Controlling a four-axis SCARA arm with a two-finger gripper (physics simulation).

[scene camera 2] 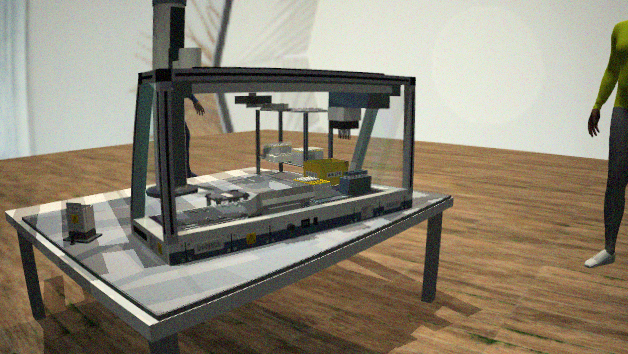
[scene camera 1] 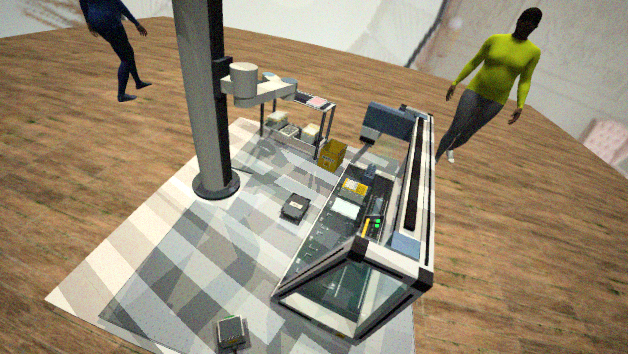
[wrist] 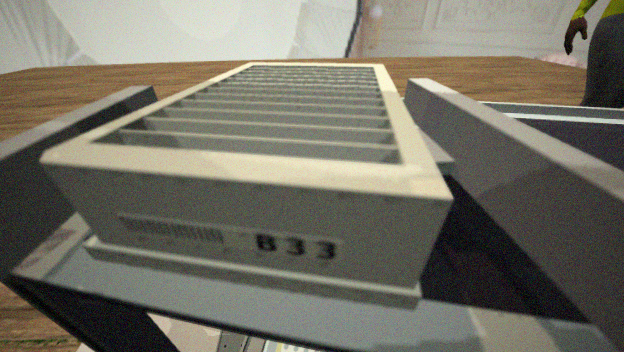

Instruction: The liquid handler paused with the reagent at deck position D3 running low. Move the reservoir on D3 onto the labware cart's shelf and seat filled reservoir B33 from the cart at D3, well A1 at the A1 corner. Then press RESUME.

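Places are measured from the arm's base along level axes (x ahead, y up, z right), in centimetres.
Where they show: gripper, fingertip midpoint: (wrist: 284,104); arm's base, link origin: (scene camera 1: 216,184).
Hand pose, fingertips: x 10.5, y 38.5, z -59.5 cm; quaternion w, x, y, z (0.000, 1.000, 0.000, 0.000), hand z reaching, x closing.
Things, the pixels of their centre, and the offset from my fingertips. "*": a spot on its surface instead.
- cream reservoir B33, body centre: (wrist: 291,125) (scene camera 2: 274,106) dy -0.6, dx +0.3, dz +1.0 cm
- cart's top shelf, surface spot: (wrist: 240,305) * dy -2.2, dx -0.8, dz +7.8 cm
- pale plate, body centre: (scene camera 1: 345,208) dy -31.4, dx +59.4, dz +56.6 cm
- cart, surface spot: (scene camera 1: 323,125) * dy -10.8, dx +35.6, dz +16.3 cm
- yellow waste bin, body centre: (scene camera 2: 325,176) (scene camera 1: 332,155) dy -30.4, dx +45.3, dz +14.7 cm
- small box, body centre: (scene camera 2: 80,218) (scene camera 1: 231,331) dy -30.8, dx +31.6, dz +122.7 cm
The gripper (wrist: 281,85) has its two fingers along the long sides of the cream reservoir B33 (wrist: 250,220). The pads are mostly hidden by its walls; the right one touches, and the grip looks shut on it. B33 stands upright on the cart's top shelf (wrist: 240,305), label facing the wrist camera. In scene camera 2, the gripper is small and dark above B33 (scene camera 2: 274,106). In scene camera 1, the arm hides both. The liquid handler (scene camera 1: 426,200) (scene camera 2: 414,145) holds a pale plate (scene camera 1: 345,209); position labels, including D3, are unreadable. The RESUME button cannot be made out.
The cart (scene camera 1: 324,125) (scene camera 2: 257,140) carries boxes on its lower shelf. A yellow waste bin (scene camera 1: 332,156) (scene camera 2: 325,171) stands between cart and handler. A dark stand (scene camera 1: 296,206) and a small box (scene camera 1: 230,331) (scene camera 2: 81,220) are on the table. A yellow-shirted person (scene camera 1: 512,65) stands beyond the handler.
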